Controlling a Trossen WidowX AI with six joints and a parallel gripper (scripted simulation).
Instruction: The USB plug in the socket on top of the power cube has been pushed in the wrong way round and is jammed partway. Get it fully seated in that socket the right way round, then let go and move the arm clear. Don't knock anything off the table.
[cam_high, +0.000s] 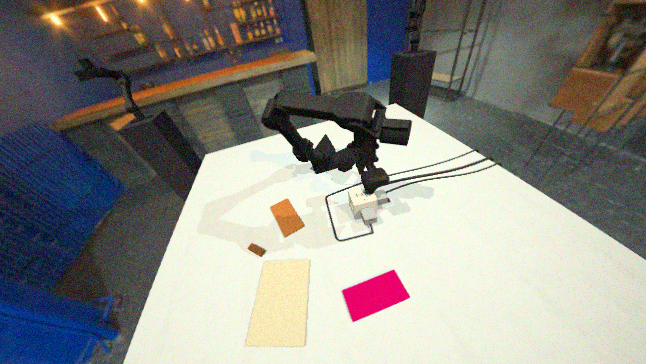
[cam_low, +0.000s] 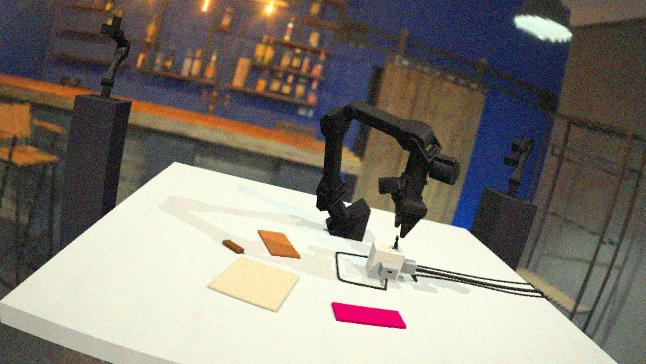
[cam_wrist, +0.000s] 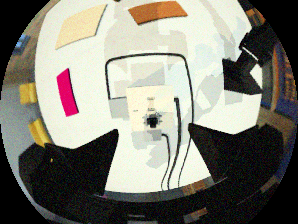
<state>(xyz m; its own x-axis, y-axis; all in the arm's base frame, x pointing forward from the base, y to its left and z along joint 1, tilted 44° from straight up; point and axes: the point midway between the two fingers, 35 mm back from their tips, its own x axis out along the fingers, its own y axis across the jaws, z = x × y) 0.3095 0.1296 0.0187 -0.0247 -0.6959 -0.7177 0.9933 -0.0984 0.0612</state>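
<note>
The USB plug lies 3 cm below my gripper tip. Also, from my gripper tip: brown block: 39 cm to the right, 12 cm below, 2 cm ahead; magenta card: 26 cm ahead, 12 cm below, 10 cm to the right; orange card: 28 cm to the right, 12 cm below, 8 cm behind.
</note>
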